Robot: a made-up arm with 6 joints. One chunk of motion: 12 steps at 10 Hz.
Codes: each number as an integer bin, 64 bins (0 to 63) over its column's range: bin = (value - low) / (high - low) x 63, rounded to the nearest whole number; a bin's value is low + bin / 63 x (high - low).
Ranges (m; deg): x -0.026..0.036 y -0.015..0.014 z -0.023..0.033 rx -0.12..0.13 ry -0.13..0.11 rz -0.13..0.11
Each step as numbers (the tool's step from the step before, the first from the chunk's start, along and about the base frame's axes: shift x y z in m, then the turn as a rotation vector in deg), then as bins.
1 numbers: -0.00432 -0.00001 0.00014 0.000 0.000 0.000
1 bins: 22 33 26 30 34 34
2 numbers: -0.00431 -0.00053 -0.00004 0.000 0.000 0.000
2 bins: 22 31 26 30 34 34
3 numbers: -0.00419 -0.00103 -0.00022 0.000 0.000 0.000
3 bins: 22 30 26 30 34 34
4 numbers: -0.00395 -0.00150 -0.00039 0.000 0.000 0.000
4 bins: 22 29 25 30 34 34
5 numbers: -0.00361 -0.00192 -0.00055 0.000 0.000 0.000
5 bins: 23 28 25 30 34 34
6 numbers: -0.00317 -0.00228 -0.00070 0.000 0.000 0.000
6 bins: 23 28 25 30 34 34
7 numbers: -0.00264 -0.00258 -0.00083 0.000 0.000 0.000
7 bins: 24 27 25 30 34 34
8 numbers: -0.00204 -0.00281 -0.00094 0.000 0.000 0.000
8 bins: 24 26 25 30 34 34
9 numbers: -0.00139 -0.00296 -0.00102 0.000 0.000 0.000
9 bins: 25 26 25 30 34 34
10 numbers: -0.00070 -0.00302 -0.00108 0.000 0.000 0.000
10 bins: 26 26 25 30 34 34
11 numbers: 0.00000 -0.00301 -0.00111 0.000 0.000 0.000
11 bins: 26 26 25 30 34 34
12 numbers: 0.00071 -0.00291 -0.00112 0.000 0.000 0.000
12 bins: 27 26 25 30 34 34
